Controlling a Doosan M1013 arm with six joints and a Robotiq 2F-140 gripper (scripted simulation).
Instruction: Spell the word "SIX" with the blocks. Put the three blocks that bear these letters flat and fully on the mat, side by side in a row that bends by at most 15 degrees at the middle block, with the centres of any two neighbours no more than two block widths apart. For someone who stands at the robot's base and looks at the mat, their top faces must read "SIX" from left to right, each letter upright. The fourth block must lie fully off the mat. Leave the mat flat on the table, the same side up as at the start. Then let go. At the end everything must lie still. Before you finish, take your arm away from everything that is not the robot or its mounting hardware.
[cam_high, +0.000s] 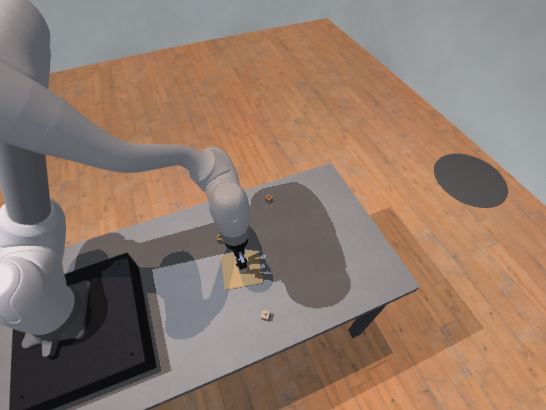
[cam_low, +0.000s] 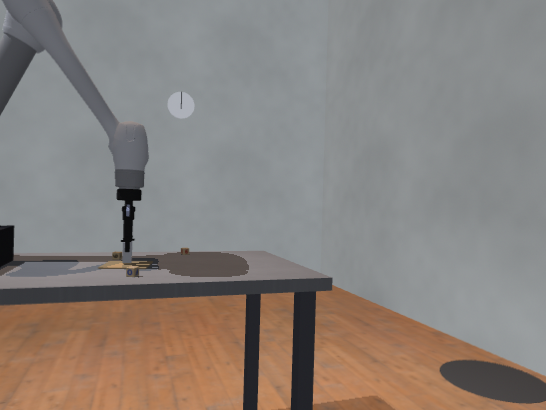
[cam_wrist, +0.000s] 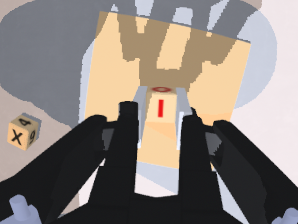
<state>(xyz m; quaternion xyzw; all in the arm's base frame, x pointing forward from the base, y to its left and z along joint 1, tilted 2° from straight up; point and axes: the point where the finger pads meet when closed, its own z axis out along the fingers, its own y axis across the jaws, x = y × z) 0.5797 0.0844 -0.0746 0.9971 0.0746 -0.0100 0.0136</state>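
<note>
The tan mat is 4 cm below my hand. The rest, counted from my hand: block (14 cm to the left, 6 cm behind, 3 cm below).
</note>
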